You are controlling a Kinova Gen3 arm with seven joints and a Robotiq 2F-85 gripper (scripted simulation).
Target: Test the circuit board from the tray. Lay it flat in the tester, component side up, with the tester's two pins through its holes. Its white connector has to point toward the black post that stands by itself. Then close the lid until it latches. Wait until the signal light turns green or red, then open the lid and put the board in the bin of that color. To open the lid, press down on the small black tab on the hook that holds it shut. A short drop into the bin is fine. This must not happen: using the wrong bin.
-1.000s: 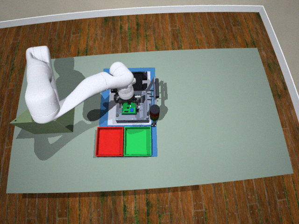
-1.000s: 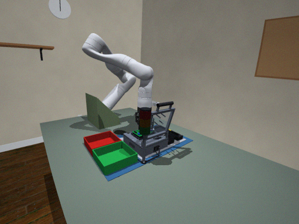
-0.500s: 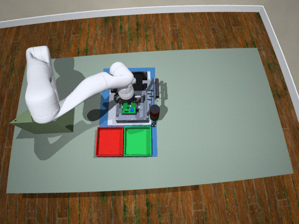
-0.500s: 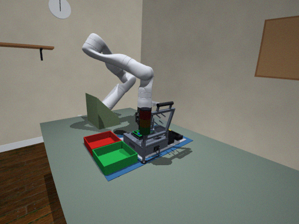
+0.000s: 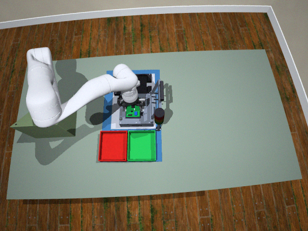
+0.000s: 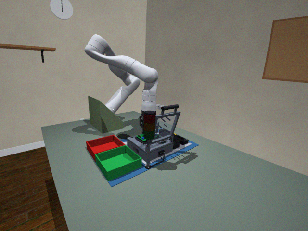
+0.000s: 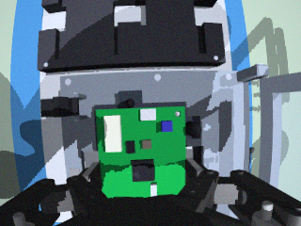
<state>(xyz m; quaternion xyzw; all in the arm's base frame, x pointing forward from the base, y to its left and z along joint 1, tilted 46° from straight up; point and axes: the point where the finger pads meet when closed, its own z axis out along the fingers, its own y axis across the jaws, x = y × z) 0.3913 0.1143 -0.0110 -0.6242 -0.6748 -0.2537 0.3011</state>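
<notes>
The green circuit board is right at my hand. From my hand the other things lie so: nest: 1 cm to the left, 1 cm below, 1 cm ahead; black latch hook: 6 cm to the left, 6 cm behind, 1 cm above; clear lid: 12 cm ahead, 10 cm above.
</notes>
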